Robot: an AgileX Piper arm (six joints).
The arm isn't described. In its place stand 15 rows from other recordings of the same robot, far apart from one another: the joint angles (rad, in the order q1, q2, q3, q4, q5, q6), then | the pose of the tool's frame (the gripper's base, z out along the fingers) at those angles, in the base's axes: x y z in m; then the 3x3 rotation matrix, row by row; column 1 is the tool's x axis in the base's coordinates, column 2 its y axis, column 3 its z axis.
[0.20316, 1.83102, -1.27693, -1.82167, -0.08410, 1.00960] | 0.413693 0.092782 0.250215; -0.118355 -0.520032 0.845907; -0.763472 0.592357 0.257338; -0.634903 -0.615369 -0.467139
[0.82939, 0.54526, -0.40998, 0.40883, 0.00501, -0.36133] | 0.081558 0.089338 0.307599; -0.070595 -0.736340 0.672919; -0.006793 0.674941 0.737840; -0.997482 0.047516 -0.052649
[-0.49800, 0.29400, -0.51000, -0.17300, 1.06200, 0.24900] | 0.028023 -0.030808 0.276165; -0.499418 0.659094 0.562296; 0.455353 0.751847 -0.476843; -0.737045 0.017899 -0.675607
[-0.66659, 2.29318, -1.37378, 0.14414, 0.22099, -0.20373] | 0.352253 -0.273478 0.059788; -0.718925 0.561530 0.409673; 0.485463 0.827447 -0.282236; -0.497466 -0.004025 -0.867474
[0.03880, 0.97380, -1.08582, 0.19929, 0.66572, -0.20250] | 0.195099 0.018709 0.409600; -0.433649 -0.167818 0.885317; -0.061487 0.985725 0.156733; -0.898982 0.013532 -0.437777
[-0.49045, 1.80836, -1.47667, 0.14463, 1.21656, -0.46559] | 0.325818 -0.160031 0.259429; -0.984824 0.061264 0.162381; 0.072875 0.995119 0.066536; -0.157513 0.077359 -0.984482
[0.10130, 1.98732, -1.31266, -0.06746, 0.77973, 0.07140] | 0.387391 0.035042 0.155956; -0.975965 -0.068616 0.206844; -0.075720 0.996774 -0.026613; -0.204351 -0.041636 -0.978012
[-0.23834, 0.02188, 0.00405, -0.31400, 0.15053, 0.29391] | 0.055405 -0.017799 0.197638; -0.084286 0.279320 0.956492; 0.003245 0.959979 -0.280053; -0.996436 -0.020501 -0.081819
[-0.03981, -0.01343, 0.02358, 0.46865, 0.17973, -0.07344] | 0.056053 0.005121 0.191463; -0.092693 -0.006051 0.995676; 0.381738 0.923354 0.041150; -0.919611 0.383901 -0.083279
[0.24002, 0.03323, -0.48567, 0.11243, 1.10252, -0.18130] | -0.002598 0.008743 0.270561; -0.470379 -0.383313 0.794868; -0.248299 0.921835 0.297604; -0.846812 -0.057378 -0.528788
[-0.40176, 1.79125, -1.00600, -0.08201, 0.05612, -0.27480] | 0.342216 -0.145851 0.183509; -0.727995 0.149324 0.669123; -0.070068 0.954676 -0.289282; -0.681992 -0.257480 -0.684537
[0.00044, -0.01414, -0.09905, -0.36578, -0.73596, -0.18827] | 0.013169 0.021856 0.298408; 0.768449 0.218470 0.601463; -0.434862 0.867823 0.240373; -0.469449 -0.446268 0.761881
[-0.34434, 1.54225, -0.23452, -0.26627, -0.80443, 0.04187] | 0.211309 -0.057454 0.140834; -0.416199 0.110548 0.902528; -0.001539 0.992495 -0.122278; -0.909272 -0.052281 -0.412905
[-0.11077, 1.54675, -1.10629, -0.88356, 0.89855, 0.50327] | 0.304233 -0.089216 0.278141; -0.899123 0.271669 0.343182; -0.016437 0.762554 -0.646716; -0.437387 -0.587118 -0.681164
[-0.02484, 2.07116, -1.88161, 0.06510, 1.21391, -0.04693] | 0.443980 -0.005482 0.260618; -0.967251 -0.013963 0.253439; -0.000087 0.998504 0.054677; -0.253824 0.052864 -0.965805
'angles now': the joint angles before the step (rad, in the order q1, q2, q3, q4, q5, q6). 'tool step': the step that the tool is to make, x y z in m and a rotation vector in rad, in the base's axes. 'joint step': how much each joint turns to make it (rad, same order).
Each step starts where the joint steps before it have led.
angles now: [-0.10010 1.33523 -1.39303 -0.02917 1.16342 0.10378]
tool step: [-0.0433 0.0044 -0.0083 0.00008 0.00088 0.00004]
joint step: [0.00029 -0.15542 0.15725 -0.00016 -0.00094 0.00029]
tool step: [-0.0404 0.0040 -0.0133 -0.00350 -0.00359 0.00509]
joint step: [-0.00036 -0.15146 0.14936 0.00020 -0.00199 -0.00630]
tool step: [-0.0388 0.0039 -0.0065 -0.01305 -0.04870 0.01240]
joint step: [-0.00002 -0.15753 0.10856 0.00002 -0.00119 -0.01481]
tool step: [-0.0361 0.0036 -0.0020 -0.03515 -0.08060 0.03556]
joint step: [-0.00066 -0.15662 0.07256 0.00047 -0.00087 -0.04527]
